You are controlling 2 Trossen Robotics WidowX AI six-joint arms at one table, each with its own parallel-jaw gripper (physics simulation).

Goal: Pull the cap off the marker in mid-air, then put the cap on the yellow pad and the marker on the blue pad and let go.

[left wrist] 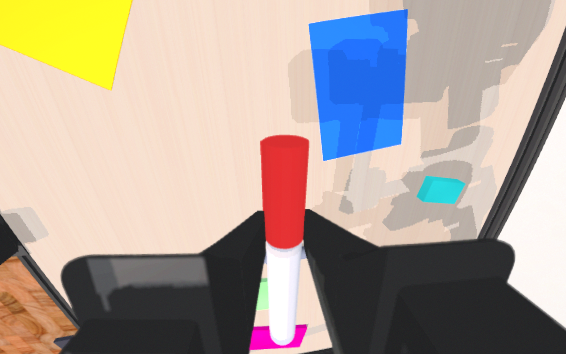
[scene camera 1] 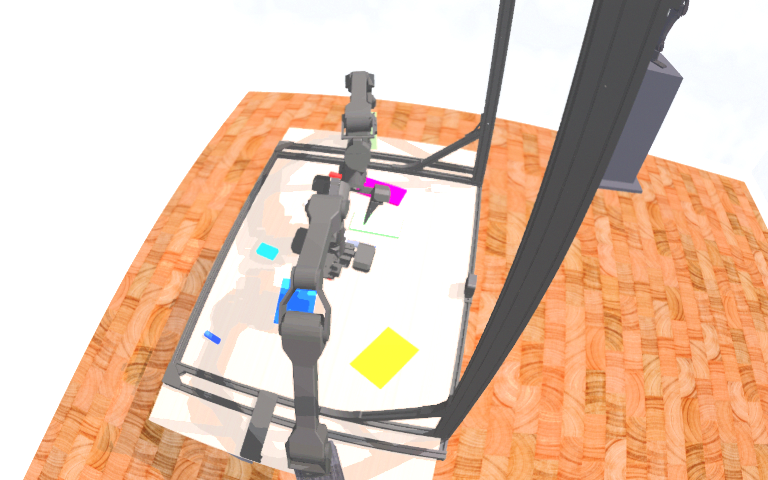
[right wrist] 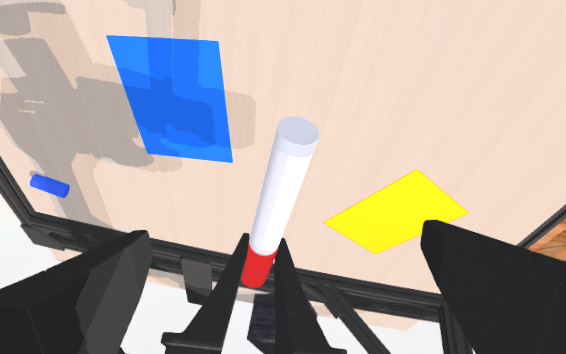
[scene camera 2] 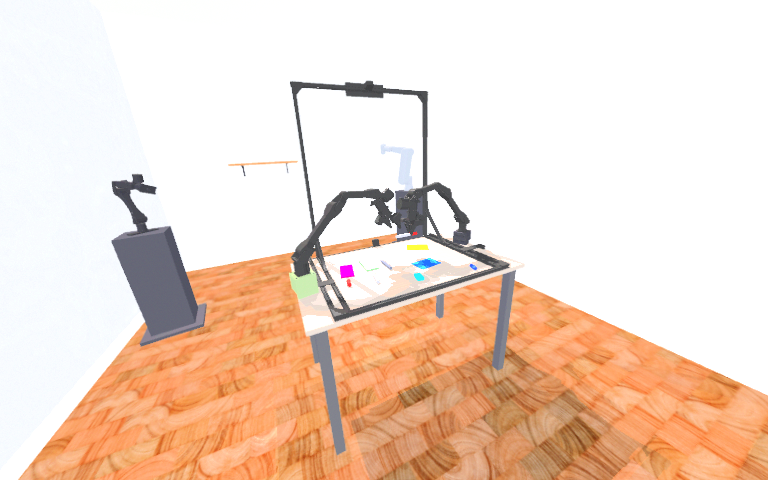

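Seen in the pictures: left gripper, between the fingertips: (left wrist: 283, 218) (right wrist: 263, 237) (scene camera 2: 410, 235); right gripper, between the fingertips: (scene camera 1: 345, 221) (right wrist: 287, 239) (scene camera 2: 396, 228); left arm's base, origin of its link: (scene camera 1: 315, 463) (scene camera 2: 462, 230); right arm's base, origin of its link: (scene camera 2: 302, 273).
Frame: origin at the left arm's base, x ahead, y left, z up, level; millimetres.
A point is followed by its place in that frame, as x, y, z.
Observation:
The marker has a white body (left wrist: 283, 300) {503, -176, 84} (right wrist: 284, 185) {525, -188, 83} and a red cap (scene camera 2: 414, 233) {447, -134, 78} (left wrist: 284, 190) {441, -142, 84} (right wrist: 259, 269) {453, -149, 84}, still joined, held above the table. My left gripper (left wrist: 283, 218) {464, -153, 68} is shut on the red cap. My right gripper is open and empty; in its wrist view the white body shows between its wide-apart fingers, beyond the tips. The yellow pad (scene camera 1: 385, 357) {260, -227, -87} (scene camera 2: 417, 247) {265, -222, -87} (left wrist: 60, 40) {289, -265, -87} (right wrist: 395, 215) {267, -229, -87} and blue pad (scene camera 1: 300, 302) {474, -45, -87} (scene camera 2: 425, 263) {484, -36, -87} (left wrist: 365, 75) {465, -24, -87} (right wrist: 185, 125) {455, -30, -87} lie on the table. In scene camera 1 the arms hide the marker.
A cyan block (scene camera 1: 267, 250) {666, 26, -73} (left wrist: 441, 190) {661, 24, -73}, a small blue cylinder (scene camera 1: 212, 337) {403, 221, -66} (right wrist: 49, 185) {414, 217, -72}, a magenta pad (scene camera 1: 390, 192) (scene camera 2: 346, 271) {833, -355, -80} and a small red object (scene camera 2: 348, 283) {943, -221, -68} lie on the table. A dark frame (scene camera 1: 226, 249) {701, 159, -70} borders it. A green box (scene camera 2: 304, 284) {1125, -323, -21} stands at the right arm's base.

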